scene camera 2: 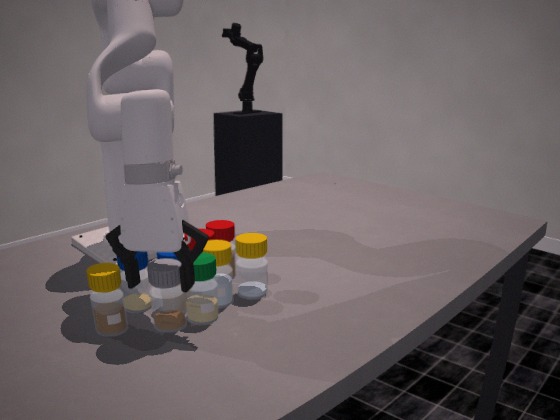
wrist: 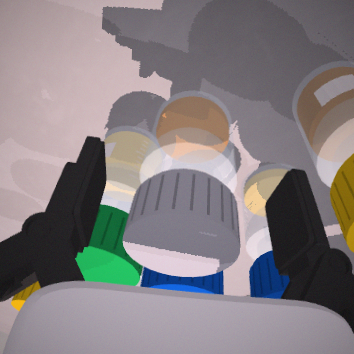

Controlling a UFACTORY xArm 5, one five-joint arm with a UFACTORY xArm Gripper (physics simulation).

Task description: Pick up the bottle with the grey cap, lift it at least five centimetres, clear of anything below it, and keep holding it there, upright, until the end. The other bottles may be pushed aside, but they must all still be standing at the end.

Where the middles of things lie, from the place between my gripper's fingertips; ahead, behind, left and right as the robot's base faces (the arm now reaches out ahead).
Labels:
I see the green-capped bottle (scene camera 2: 202, 302) 10 mm behind my hand, 70 mm to the left of it and 20 mm below it. The rest, counted from my hand: grey-capped bottle (scene camera 2: 167, 300) (10 mm behind, 20 mm to the left, 20 mm below); blue-capped bottle (scene camera 2: 137, 300) (110 mm behind, 10 mm to the right, 20 mm below); dark-yellow-capped bottle (scene camera 2: 107, 299) (50 mm behind, 80 mm to the right, 20 mm below).

